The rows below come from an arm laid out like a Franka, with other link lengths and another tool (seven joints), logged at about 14 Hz.
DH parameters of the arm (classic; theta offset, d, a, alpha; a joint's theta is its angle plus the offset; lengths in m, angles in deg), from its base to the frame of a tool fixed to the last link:
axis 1: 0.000 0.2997 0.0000 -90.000
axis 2: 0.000 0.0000 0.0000 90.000
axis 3: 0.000 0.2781 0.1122 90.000
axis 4: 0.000 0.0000 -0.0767 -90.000
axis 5: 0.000 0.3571 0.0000 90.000
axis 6: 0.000 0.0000 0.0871 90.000
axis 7: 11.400 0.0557 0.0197 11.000
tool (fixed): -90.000 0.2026 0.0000 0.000
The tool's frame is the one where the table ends.
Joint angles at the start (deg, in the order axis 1, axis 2, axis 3, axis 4, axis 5, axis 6, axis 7): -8.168, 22.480, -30.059, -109.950, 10.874, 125.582, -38.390
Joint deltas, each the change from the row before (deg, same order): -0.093, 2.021, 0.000, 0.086, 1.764, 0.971, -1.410; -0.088, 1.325, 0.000, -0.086, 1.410, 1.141, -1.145; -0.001, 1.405, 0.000, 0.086, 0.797, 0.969, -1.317; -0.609, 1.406, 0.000, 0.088, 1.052, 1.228, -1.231; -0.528, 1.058, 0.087, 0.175, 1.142, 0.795, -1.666; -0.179, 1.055, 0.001, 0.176, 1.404, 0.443, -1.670; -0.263, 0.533, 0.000, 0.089, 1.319, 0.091, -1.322; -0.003, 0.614, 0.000, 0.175, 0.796, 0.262, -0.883; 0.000, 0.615, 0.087, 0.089, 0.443, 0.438, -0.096; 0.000, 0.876, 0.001, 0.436, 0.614, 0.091, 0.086
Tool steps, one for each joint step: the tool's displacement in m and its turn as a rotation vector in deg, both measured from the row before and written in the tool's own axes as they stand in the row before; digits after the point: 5 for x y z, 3 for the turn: -0.00265, -0.00002, 0.01634, 0.449, 0.508, -0.211; -0.00262, 0.00091, 0.01072, -0.113, 0.292, -0.206; -0.00309, 0.00000, 0.01082, 0.318, -0.150, -0.782; -0.00918, -0.00081, 0.00931, -0.157, -0.088, 0.003; -0.00562, -0.00044, 0.00671, -0.139, 0.207, -0.548; -0.00201, -0.00051, 0.00749, 0.042, 0.483, -0.605; -0.00123, -0.00063, 0.00360, -0.168, 0.695, -0.238; -0.00046, 0.00055, 0.00400, -0.037, 0.211, -0.396; -0.00088, 0.00062, 0.00469, -0.031, -0.036, 0.113; -0.00133, 0.00104, 0.00505, 0.057, 0.084, 0.423
